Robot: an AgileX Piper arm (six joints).
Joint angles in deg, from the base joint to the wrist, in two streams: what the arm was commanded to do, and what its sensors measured. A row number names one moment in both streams.
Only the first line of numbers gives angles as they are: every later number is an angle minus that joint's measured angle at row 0.
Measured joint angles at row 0:
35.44 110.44 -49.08 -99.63 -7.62 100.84
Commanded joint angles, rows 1 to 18:
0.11 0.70 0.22 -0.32 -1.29 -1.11
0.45 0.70 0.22 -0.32 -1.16 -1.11
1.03 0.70 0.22 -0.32 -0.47 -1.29
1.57 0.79 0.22 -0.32 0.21 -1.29
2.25 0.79 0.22 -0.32 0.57 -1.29
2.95 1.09 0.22 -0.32 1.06 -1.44
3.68 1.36 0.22 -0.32 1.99 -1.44
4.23 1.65 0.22 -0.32 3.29 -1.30
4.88 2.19 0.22 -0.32 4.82 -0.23
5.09 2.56 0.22 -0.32 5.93 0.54
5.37 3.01 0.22 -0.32 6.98 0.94
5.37 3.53 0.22 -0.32 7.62 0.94
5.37 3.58 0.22 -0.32 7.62 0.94
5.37 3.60 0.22 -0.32 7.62 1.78
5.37 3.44 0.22 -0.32 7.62 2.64
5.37 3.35 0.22 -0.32 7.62 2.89
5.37 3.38 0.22 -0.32 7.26 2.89
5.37 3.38 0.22 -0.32 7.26 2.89
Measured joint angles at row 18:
5.34 1.48 -0.59 -0.22 7.00 1.73
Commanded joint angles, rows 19 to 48:
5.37 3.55 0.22 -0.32 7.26 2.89
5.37 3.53 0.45 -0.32 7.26 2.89
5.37 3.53 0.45 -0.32 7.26 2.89
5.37 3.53 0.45 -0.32 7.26 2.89
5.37 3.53 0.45 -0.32 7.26 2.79
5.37 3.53 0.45 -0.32 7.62 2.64
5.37 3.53 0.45 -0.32 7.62 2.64
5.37 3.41 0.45 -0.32 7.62 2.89
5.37 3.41 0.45 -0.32 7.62 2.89
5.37 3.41 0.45 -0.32 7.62 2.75
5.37 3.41 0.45 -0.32 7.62 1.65
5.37 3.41 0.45 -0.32 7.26 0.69
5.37 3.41 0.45 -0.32 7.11 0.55
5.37 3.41 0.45 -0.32 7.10 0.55
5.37 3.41 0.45 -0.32 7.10 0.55
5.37 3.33 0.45 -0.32 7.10 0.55
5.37 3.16 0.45 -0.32 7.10 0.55
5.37 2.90 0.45 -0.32 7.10 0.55
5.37 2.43 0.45 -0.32 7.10 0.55
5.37 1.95 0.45 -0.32 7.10 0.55
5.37 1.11 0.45 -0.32 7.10 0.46
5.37 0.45 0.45 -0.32 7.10 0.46
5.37 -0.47 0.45 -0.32 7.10 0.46
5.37 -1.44 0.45 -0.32 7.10 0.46
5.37 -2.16 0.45 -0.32 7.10 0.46
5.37 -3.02 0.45 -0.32 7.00 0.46
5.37 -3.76 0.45 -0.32 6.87 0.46
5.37 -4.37 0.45 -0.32 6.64 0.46
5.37 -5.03 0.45 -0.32 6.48 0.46
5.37 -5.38 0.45 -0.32 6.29 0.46
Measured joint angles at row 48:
5.34 -3.42 0.30 -0.22 7.00 0.86
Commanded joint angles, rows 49 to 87:
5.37 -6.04 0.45 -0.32 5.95 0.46
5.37 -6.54 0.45 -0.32 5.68 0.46
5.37 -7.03 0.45 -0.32 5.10 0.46
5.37 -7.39 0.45 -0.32 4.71 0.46
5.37 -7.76 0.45 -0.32 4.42 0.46
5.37 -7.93 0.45 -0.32 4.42 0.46
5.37 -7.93 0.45 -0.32 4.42 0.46
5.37 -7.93 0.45 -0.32 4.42 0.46
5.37 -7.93 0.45 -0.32 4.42 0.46
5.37 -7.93 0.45 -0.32 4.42 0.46
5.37 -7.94 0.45 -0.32 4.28 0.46
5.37 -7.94 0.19 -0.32 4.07 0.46
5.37 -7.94 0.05 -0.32 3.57 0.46
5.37 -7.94 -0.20 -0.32 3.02 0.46
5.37 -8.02 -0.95 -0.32 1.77 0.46
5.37 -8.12 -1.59 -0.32 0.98 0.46
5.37 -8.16 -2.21 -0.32 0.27 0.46
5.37 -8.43 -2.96 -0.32 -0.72 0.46
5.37 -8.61 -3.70 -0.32 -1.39 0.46
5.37 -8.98 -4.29 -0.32 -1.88 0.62
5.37 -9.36 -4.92 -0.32 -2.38 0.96
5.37 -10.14 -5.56 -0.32 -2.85 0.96
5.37 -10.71 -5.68 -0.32 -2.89 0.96
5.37 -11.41 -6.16 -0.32 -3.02 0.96
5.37 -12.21 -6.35 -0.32 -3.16 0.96
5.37 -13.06 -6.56 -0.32 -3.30 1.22
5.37 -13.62 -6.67 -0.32 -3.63 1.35
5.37 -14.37 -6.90 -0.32 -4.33 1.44
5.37 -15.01 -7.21 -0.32 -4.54 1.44
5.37 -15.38 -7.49 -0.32 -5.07 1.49
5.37 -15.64 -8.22 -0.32 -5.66 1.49
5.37 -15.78 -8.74 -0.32 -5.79 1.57
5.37 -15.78 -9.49 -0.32 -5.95 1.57
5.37 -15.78 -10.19 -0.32 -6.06 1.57
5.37 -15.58 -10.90 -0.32 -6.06 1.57
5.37 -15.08 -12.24 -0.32 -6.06 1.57
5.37 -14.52 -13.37 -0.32 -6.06 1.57
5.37 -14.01 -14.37 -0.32 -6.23 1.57
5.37 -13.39 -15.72 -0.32 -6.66 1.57
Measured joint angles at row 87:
5.34 -14.39 -12.59 -0.22 -5.85 1.60
